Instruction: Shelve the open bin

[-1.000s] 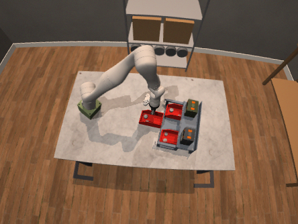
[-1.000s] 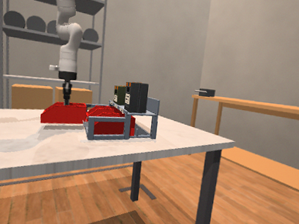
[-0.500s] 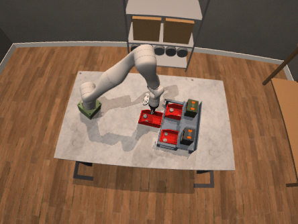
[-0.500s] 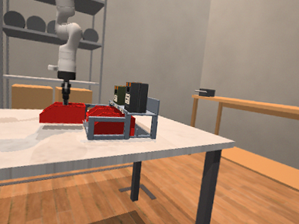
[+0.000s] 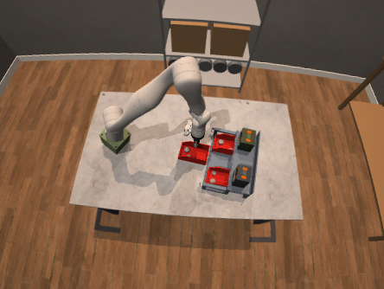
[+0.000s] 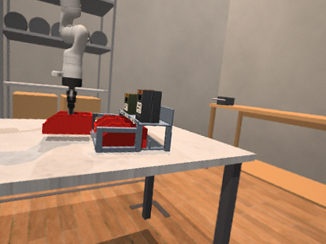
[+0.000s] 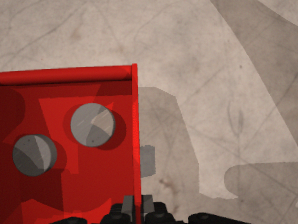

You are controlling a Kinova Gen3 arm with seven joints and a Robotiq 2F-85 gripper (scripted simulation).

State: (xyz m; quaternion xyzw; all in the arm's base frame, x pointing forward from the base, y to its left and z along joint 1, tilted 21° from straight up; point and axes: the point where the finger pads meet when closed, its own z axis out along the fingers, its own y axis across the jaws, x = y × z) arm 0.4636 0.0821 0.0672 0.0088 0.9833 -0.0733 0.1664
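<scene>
Now: the grey round part 8 cm to the right of my hand, 6 cm below it and 3 cm behind it. From my hand the other things lie so: black tool case 27 cm ahead, 18 cm to the right, 6 cm above; then grey shelf 21 cm ahead, 6 cm to the right, 3 cm below.
</scene>
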